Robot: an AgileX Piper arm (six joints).
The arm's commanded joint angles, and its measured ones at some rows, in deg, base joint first. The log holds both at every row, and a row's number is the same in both.
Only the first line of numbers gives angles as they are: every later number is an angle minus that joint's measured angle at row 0.
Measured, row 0:
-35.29 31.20 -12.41 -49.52 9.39 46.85
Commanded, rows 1 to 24:
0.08 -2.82 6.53 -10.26 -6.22 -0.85
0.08 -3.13 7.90 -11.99 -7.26 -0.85
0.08 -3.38 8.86 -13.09 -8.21 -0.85
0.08 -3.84 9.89 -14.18 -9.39 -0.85
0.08 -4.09 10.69 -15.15 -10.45 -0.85
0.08 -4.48 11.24 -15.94 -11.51 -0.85
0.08 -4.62 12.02 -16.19 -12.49 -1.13
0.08 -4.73 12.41 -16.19 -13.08 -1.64
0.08 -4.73 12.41 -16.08 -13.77 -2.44
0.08 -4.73 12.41 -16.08 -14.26 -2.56
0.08 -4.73 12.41 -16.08 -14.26 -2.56
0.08 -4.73 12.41 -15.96 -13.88 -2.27
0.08 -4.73 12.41 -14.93 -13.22 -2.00
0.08 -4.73 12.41 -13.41 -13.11 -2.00
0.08 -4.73 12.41 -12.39 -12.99 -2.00
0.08 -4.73 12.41 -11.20 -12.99 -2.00
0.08 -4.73 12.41 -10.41 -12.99 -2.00
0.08 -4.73 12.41 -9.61 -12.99 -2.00
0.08 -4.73 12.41 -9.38 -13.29 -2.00
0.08 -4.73 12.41 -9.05 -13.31 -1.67
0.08 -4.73 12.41 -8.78 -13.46 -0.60
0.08 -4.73 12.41 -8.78 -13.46 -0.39
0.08 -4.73 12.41 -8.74 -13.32 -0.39
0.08 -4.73 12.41 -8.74 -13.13 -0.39
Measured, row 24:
0.00 -4.43 12.23 -9.43 -12.73 -1.08
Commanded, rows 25 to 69:
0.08 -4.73 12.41 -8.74 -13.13 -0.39
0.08 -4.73 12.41 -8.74 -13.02 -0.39
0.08 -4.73 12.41 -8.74 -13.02 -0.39
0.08 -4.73 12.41 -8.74 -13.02 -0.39
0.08 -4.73 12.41 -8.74 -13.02 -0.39
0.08 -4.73 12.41 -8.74 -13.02 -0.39
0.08 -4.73 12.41 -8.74 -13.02 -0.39
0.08 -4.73 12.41 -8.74 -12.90 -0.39
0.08 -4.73 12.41 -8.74 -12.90 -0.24
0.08 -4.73 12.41 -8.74 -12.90 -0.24
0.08 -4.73 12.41 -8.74 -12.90 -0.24
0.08 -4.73 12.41 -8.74 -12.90 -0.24
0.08 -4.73 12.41 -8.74 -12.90 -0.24
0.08 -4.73 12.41 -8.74 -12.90 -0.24
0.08 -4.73 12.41 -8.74 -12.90 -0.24
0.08 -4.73 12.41 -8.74 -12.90 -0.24
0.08 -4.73 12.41 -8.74 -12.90 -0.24
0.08 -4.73 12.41 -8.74 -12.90 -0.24
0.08 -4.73 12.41 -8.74 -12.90 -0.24
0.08 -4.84 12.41 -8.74 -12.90 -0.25
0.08 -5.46 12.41 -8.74 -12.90 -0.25
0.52 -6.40 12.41 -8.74 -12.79 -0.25
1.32 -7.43 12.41 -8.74 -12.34 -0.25
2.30 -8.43 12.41 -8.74 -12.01 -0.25
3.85 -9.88 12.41 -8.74 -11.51 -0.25
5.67 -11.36 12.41 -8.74 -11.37 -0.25
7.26 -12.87 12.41 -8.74 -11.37 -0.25
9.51 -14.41 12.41 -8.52 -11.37 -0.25
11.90 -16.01 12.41 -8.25 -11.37 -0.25
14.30 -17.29 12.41 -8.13 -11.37 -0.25
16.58 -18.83 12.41 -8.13 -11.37 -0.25
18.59 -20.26 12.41 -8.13 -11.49 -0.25
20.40 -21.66 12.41 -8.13 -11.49 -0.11
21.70 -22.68 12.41 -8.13 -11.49 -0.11
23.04 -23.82 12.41 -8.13 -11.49 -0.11
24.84 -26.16 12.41 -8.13 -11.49 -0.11
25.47 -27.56 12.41 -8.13 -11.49 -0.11
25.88 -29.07 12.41 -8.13 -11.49 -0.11
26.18 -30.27 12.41 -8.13 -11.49 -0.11
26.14 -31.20 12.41 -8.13 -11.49 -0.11
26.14 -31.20 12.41 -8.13 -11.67 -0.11
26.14 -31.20 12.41 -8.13 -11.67 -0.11
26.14 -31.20 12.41 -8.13 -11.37 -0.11
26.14 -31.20 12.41 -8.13 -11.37 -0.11
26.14 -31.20 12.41 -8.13 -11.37 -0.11
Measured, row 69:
26.04 -30.81 12.23 -8.40 -11.41 -0.44
